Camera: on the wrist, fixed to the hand. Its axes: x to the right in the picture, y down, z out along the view.
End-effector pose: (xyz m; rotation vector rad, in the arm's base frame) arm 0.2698 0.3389 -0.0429 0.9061 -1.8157 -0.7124
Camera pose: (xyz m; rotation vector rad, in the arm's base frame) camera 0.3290 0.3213 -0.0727 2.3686 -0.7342 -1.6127
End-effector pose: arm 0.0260 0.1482 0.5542 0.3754 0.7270 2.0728
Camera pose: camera 0.0443 0.1407 0.4886 -0.1852 0.6458 0.4919
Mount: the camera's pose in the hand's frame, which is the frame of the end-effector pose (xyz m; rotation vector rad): -0.0162 -0.0494 -0.0447 0.0313 -0.0411 -1.6428
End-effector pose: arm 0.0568 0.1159 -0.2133 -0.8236 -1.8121 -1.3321
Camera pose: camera 0.0326 0.0589 -0.2427 -0.8477 2.1041 1.7454
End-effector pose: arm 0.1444 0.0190 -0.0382 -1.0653 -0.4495 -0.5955
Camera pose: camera 0.1027 -0.0352 -0.0336 -0.4640 -1.3623 -1.9745
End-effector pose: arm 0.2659 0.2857 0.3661 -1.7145 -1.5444 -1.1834
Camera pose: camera 0.2077 0.2495 0.3650 0.0519 2.5074 1.3809
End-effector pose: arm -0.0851 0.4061 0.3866 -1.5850 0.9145 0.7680
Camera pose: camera -0.0496 0.3700 0.4328 -1.6612 -0.5329 -0.3963
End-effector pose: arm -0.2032 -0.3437 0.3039 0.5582 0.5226 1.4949
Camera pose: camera -0.1939 -0.3588 0.2377 0.0415 0.6854 -0.0926
